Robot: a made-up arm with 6 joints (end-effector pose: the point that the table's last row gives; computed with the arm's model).
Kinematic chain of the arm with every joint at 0, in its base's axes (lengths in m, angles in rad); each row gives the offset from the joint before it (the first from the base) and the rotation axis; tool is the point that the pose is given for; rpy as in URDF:
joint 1: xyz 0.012 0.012 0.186 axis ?
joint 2: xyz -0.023 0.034 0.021 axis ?
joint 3: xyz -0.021 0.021 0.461 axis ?
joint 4: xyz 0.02 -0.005 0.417 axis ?
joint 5: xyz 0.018 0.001 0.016 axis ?
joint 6: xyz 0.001 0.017 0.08 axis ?
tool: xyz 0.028 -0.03 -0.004 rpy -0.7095 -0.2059 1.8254
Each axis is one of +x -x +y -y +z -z.
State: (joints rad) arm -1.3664 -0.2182 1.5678 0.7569 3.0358 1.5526
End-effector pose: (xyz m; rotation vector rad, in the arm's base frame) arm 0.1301 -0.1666 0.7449 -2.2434 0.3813 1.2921
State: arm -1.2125 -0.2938 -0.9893 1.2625 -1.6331 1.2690
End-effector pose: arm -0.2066 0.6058 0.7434 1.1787 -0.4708 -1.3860
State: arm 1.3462 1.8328 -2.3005 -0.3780 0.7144 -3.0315
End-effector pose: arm -0.0015 0.2896 0.5986 -0.8958 0.1213 -0.1277
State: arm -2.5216 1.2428 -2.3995 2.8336 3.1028 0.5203
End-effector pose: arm -0.0437 -0.0751 0.5519 1.5577 1.6458 -1.0822
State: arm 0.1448 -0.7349 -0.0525 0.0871 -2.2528 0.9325
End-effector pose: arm -0.6686 -0.0199 0.7948 2.2129 0.8159 -0.1117
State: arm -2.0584 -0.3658 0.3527 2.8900 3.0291 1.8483
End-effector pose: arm 0.1099 0.1975 0.9850 2.4340 0.4279 -0.0144
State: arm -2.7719 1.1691 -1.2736 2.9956 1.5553 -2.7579
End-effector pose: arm -0.2265 -0.1111 0.8663 -1.5565 1.4049 0.0141
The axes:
joint 1: +z
joint 2: +y
joint 3: +y
joint 4: +z
joint 5: +y
joint 6: +z

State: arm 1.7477 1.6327 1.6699 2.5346 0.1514 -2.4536
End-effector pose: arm -0.0729 0.3437 -0.3057 0.1534 2.8114 0.9243
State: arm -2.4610 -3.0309 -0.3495 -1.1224 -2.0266 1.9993
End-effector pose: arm 0.0907 -0.0866 -0.6670 0.7158 -1.5886 1.4607
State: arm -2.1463 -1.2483 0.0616 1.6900 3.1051 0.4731
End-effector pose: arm 0.4677 0.6578 0.4833 1.2947 0.6265 -0.8705
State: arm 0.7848 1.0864 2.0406 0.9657 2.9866 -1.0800
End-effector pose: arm 0.1868 0.2891 0.0796 -0.6873 -0.5403 0.4186
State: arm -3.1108 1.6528 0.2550 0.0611 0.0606 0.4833
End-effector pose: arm -0.8748 -0.0736 -0.0546 0.3222 -1.6446 -1.2027
